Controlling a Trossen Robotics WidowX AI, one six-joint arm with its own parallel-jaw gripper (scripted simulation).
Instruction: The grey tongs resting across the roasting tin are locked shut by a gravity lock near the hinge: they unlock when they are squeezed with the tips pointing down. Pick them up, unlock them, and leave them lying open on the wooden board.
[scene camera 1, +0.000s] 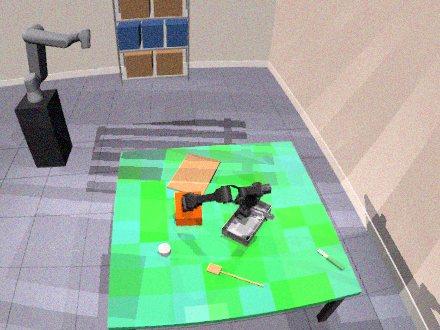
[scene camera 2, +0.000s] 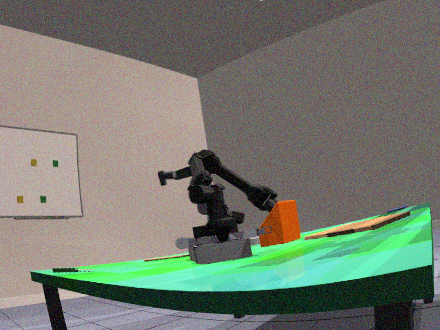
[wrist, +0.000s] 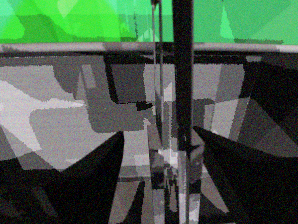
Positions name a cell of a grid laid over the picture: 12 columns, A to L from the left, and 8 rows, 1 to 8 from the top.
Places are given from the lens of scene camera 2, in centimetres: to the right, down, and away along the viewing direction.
my gripper (scene camera 2: G7): 1, 28, 108
wooden board (scene camera 2: K6): 47, 18, 90
roasting tin (scene camera 2: F7): -4, 26, 97
